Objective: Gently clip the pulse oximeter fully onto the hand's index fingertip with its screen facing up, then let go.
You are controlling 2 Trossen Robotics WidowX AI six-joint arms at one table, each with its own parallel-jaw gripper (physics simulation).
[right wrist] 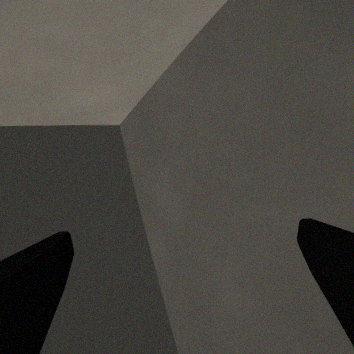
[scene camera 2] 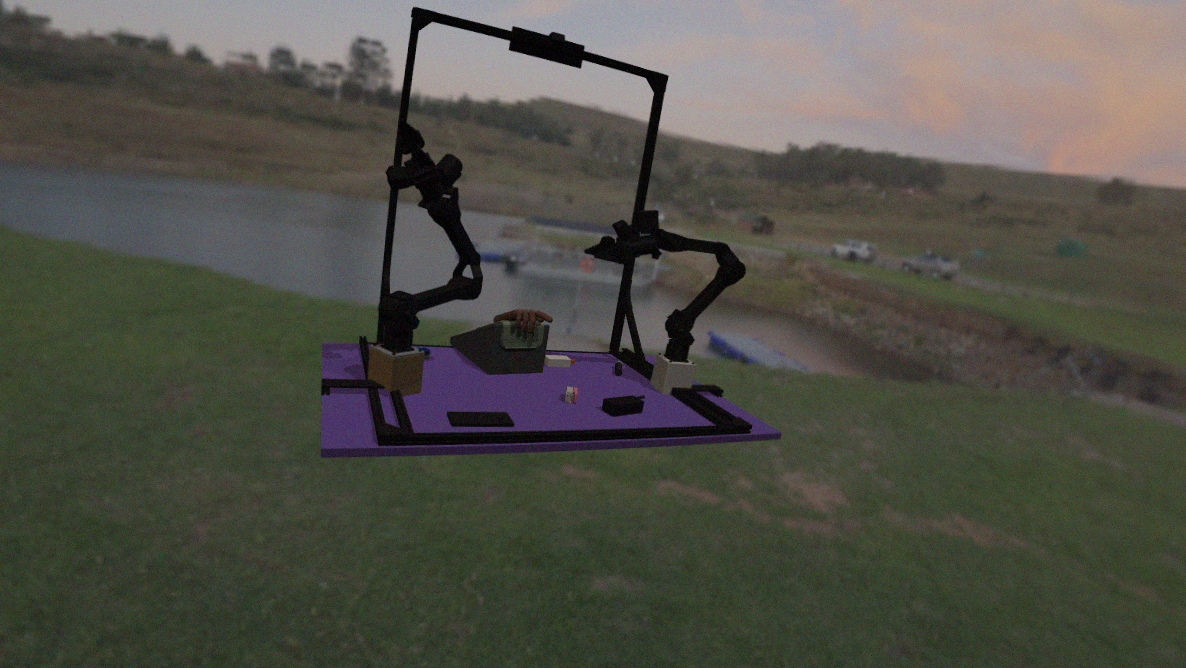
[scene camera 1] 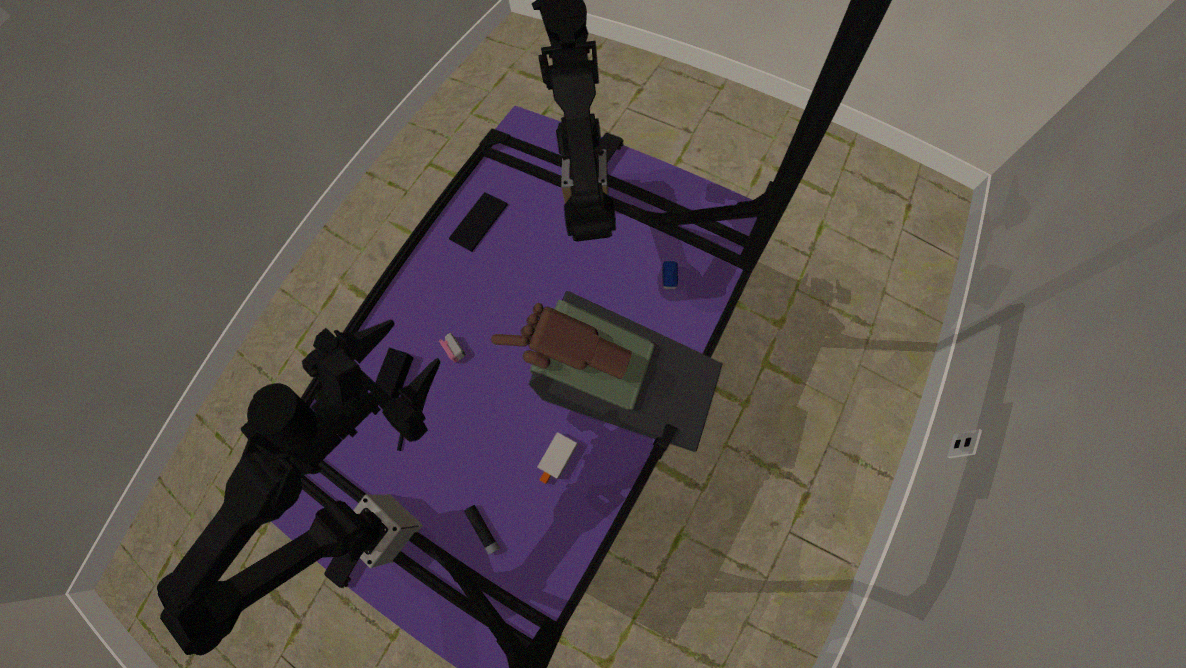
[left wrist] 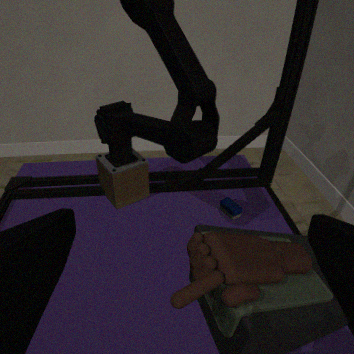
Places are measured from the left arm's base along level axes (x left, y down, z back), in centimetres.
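Where they show: left gripper, fingertip midpoint: [scene camera 2: 589, 253] [scene camera 1: 415, 340] [left wrist: 194, 223]; right gripper, fingertip midpoint: [right wrist: 186, 236] [scene camera 2: 406, 131]; left arm's base, link origin: [scene camera 2: 676, 359] [scene camera 1: 367, 531]; right arm's base, link origin: [scene camera 2: 397, 348] [left wrist: 120, 157].
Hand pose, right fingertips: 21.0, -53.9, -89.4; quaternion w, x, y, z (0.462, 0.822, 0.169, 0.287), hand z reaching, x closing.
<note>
Each offset is from my right fingertips to the top centre of the thing, as dx, dy, dz. "pt": to the spot under its first point.
A brown hand [scene camera 1: 564, 338] [scene camera 2: 522, 318] [left wrist: 250, 255] rests on a grey-green sloped stand, its index finger [scene camera 1: 507, 339] [left wrist: 197, 290] pointing out bare. A small white-and-pink piece @[pt -7.6, +61.3, +51.5] [scene camera 1: 451, 347] [scene camera 2: 571, 394] lies on the purple mat off the fingertip; it looks like a two-part clip, possibly the pulse oximeter, but its screen cannot be made out. My left gripper [scene camera 1: 414, 342] [scene camera 2: 592, 250] [left wrist: 194, 223] is open and empty, high above the mat, left of this piece in scene camera 1. My right gripper [scene camera 2: 408, 138] [right wrist: 186, 236] is open and empty, raised high and facing the walls.
A blue-and-white block @[-35.8, +61.2, +10.3] [scene camera 1: 669, 273] [left wrist: 231, 207] lies behind the stand [scene camera 1: 684, 377]. A white box @[-39.7, +61.6, +56.5] [scene camera 1: 557, 454] with an orange tip, a dark cylinder @[-36.4, +61.7, +76.7] [scene camera 1: 479, 528], a flat black slab @[+10.2, +63.6, +23.8] [scene camera 1: 478, 221] [scene camera 2: 480, 419] and a black box @[+0.2, +60.9, +64.5] [scene camera 2: 622, 405] lie around. A black frame [scene camera 2: 650, 157] stands over the table.
</note>
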